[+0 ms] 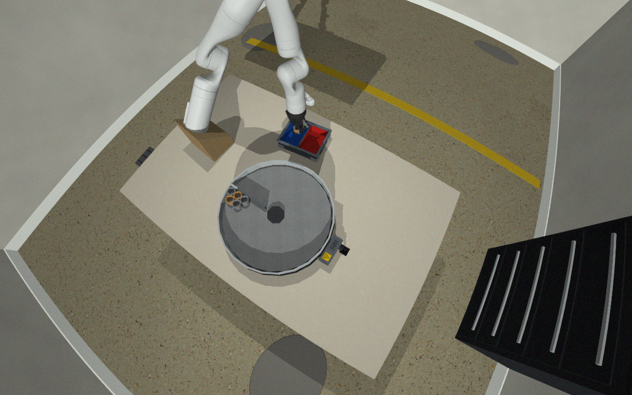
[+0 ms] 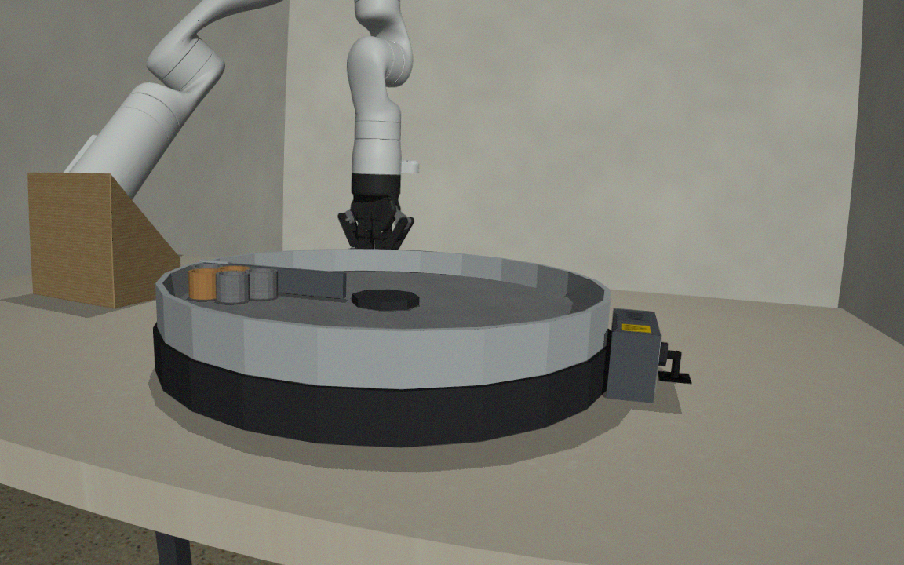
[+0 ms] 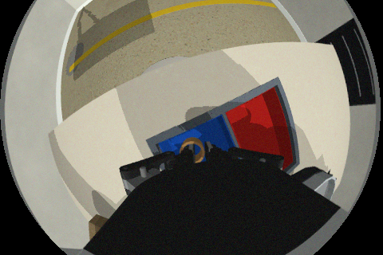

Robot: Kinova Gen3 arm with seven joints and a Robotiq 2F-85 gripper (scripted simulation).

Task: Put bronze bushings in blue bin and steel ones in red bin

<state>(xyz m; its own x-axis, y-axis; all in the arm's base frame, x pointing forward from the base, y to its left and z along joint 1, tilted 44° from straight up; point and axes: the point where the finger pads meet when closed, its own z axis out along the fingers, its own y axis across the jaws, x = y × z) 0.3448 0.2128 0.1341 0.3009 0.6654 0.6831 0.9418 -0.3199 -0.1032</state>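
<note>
Right now my hand is 380 mm to the left of the grey turntable, 130 mm short of it and 20 mm below it.
</note>
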